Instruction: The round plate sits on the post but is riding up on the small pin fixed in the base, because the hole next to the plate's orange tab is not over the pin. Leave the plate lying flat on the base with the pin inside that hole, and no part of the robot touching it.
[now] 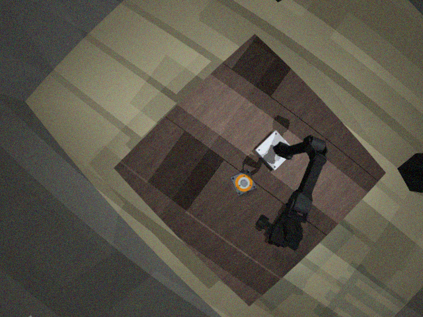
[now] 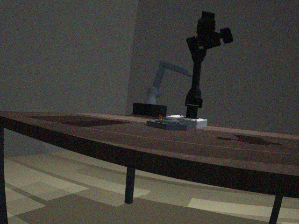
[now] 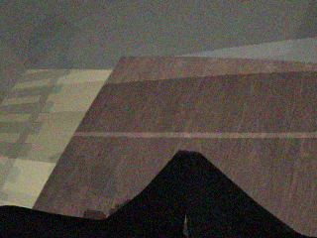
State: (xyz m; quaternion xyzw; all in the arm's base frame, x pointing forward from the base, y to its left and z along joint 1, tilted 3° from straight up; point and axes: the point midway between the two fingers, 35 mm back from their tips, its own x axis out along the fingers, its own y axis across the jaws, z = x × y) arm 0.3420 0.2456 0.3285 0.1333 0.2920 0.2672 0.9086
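My gripper tip is now 50 mm past the plate, 230 mm to the left of it and 290 mm above it. Also, from my gripper tip: grey square base: 70 mm behind, 230 mm to the right, 310 mm below.
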